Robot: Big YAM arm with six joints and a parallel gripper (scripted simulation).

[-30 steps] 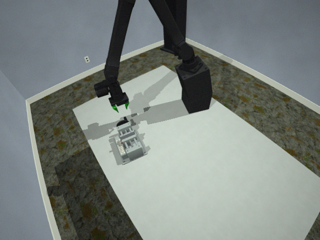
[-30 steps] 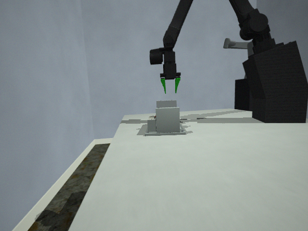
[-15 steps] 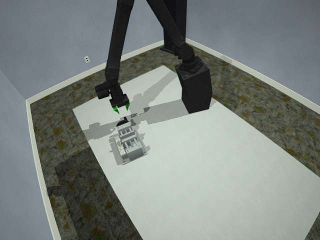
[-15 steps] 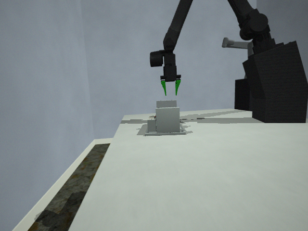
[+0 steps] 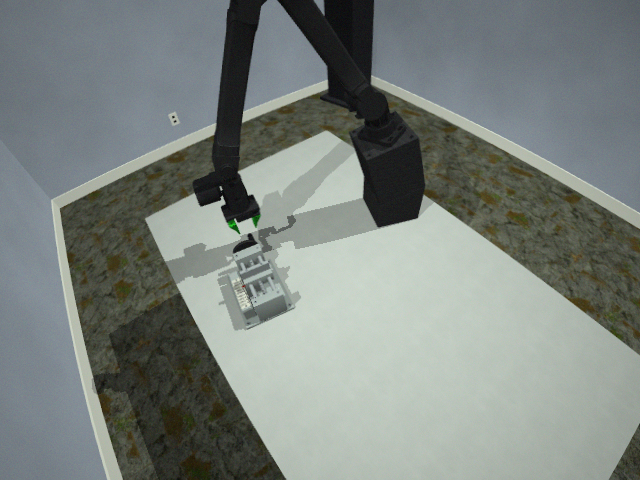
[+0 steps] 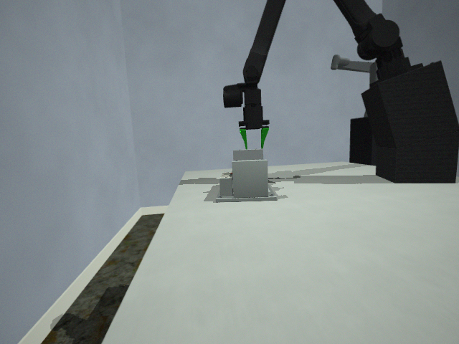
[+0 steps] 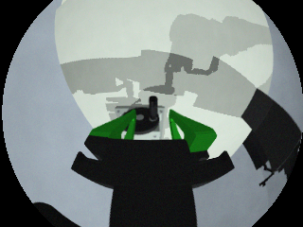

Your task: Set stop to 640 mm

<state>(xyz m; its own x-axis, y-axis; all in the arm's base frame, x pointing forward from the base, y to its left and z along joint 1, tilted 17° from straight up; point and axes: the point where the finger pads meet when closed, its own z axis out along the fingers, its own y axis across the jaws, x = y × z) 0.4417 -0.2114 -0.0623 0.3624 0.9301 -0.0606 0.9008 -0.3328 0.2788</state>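
The handwheel is 4 cm below my hand, 2 cm to the left of it and 2 cm ahead of it.
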